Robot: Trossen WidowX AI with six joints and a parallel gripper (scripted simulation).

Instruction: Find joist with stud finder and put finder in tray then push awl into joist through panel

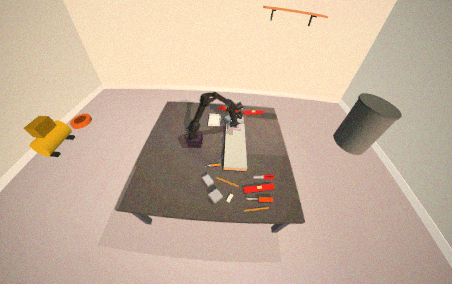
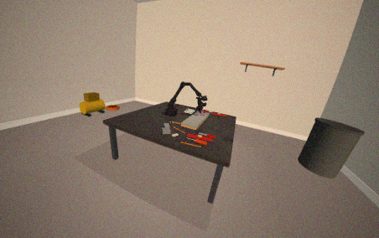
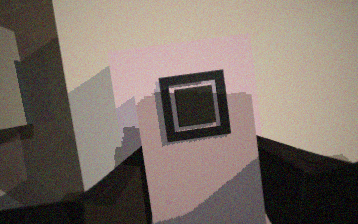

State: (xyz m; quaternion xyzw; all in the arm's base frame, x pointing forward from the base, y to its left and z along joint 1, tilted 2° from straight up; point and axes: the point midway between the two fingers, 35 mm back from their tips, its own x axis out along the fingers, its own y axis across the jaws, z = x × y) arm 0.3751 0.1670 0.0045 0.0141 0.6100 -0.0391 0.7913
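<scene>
The white tray lies 200 mm behind my gripper tip, 150 mm to the left of it and 50 mm below it. The rest, counted from my gripper tip: awl 410 mm to the right, 220 mm behind, 60 mm below; stud finder 20 mm above, 10 mm ahead.
</scene>
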